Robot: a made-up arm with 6 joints. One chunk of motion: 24 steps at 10 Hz.
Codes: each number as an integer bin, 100 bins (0 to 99) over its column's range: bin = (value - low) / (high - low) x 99, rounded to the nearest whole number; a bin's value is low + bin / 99 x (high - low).
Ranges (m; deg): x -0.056..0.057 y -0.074..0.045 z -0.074..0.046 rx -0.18..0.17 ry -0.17..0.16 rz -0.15..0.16
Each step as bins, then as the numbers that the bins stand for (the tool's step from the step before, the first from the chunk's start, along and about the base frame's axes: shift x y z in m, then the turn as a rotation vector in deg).
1 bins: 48 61 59 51 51 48
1 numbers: -0.00121 -0.00068 -0.00248 0.000 0.000 0.000
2 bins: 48 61 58 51 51 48
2 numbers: -0.00121 -0.00068 -0.00370 0.000 0.000 0.000
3 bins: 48 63 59 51 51 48
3 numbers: -0.00121 0.00173 -0.00248 0.000 0.000 0.000
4 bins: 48 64 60 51 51 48
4 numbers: -0.00121 0.00293 -0.00127 0.000 0.000 0.000
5 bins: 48 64 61 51 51 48
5 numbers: -0.00121 0.00293 -0.00006 0.000 0.000 0.000
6 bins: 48 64 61 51 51 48
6 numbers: -0.00121 0.00293 -0.00006 0.000 0.000 0.000
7 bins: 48 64 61 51 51 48
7 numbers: -0.00121 0.00293 -0.00006 0.000 0.000 0.000
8 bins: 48 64 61 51 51 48
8 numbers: -0.00121 0.00293 -0.00006 0.000 0.000 0.000
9 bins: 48 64 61 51 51 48
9 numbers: -0.00121 0.00293 -0.00006 0.000 0.000 0.000
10 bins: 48 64 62 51 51 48
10 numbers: -0.00121 0.00293 0.00115 0.000 0.000 0.000
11 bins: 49 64 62 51 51 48
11 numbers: -0.00007 0.00293 0.00115 0.000 0.000 0.000
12 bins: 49 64 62 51 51 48
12 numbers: -0.00007 0.00293 0.00115 0.000 0.000 0.000
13 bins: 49 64 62 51 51 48
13 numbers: -0.00007 0.00293 0.00115 0.000 0.000 0.000
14 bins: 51 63 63 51 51 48
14 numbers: 0.00221 0.00173 0.00236 0.000 0.000 0.000
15 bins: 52 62 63 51 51 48
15 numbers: 0.00335 0.00053 0.00236 0.000 0.000 0.000
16 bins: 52 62 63 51 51 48
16 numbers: 0.00335 0.00053 0.00236 0.000 0.000 0.000
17 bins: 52 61 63 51 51 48
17 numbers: 0.00335 -0.00068 0.00236 0.000 0.000 0.000
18 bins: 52 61 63 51 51 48
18 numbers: 0.00335 -0.00068 0.00236 0.000 0.000 0.000
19 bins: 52 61 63 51 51 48
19 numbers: 0.00335 -0.00068 0.00236 0.000 0.000 0.000
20 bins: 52 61 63 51 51 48
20 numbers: 0.00335 -0.00068 0.00236 0.000 0.000 0.000
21 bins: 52 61 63 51 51 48
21 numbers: 0.00335 -0.00068 0.00236 0.000 0.000 0.000
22 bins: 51 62 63 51 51 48
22 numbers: 0.00221 0.00053 0.00236 0.000 0.000 0.000
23 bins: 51 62 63 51 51 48
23 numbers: 0.00221 0.00053 0.00236 0.000 0.000 0.000
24 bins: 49 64 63 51 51 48
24 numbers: -0.00007 0.00293 0.00236 0.000 0.000 0.000
